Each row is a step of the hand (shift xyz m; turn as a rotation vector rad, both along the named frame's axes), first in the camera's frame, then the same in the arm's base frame.
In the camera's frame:
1: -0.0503 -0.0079 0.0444 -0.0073 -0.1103 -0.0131
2: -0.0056 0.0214 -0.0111 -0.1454 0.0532 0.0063
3: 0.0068 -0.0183 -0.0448 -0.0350 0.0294 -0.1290
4: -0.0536 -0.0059 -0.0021 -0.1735 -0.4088 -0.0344
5: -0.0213 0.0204 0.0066 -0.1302 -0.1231 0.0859
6: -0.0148 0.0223 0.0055 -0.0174 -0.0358 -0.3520
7: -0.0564 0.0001 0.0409 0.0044 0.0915 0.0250
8: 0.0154 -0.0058 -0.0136 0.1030 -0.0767 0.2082
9: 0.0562 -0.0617 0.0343 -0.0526 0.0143 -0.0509
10: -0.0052 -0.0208 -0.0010 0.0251 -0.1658 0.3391
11: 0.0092 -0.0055 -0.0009 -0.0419 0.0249 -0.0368
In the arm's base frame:
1: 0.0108 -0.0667 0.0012 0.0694 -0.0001 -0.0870
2: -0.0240 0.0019 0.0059 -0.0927 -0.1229 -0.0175
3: -0.0094 0.0306 -0.0369 -0.1081 0.0442 -0.0714
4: -0.0182 -0.0432 -0.0268 0.2070 -0.1294 -0.3726
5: -0.0195 -0.0210 0.0096 0.0858 -0.1576 -0.0854
6: -0.0189 -0.0150 0.0128 -0.1801 0.1835 -0.2437
7: 0.0006 -0.0696 0.0022 -0.0502 -0.0092 0.0801
8: 0.0026 0.0203 -0.0060 0.2141 -0.0333 0.1135
9: 0.0863 0.0263 0.0005 -0.0600 -0.0146 -0.0418
10: 0.0124 -0.0040 -0.0171 0.3216 -0.1726 0.0997
11: 0.0071 0.0080 -0.0007 -0.0555 -0.0135 -0.0217

